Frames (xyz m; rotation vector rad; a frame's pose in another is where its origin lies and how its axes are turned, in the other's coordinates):
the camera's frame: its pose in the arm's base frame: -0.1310 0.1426 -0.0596 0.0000 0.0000 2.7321
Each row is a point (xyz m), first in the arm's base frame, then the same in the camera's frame.
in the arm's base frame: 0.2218 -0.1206 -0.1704
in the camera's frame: -0.4284 0.1010 -0.1108
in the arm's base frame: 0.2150 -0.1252 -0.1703
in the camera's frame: -0.4240 0.1079 -0.1107
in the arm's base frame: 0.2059 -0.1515 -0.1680
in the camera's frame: -0.4261 0.1356 -0.1084
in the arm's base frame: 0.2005 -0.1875 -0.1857
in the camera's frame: -0.4355 0.1708 -0.1261
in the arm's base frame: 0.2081 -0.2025 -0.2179
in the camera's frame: -0.4485 0.1816 -0.1583
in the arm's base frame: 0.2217 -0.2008 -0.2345
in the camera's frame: -0.4603 0.1746 -0.1749
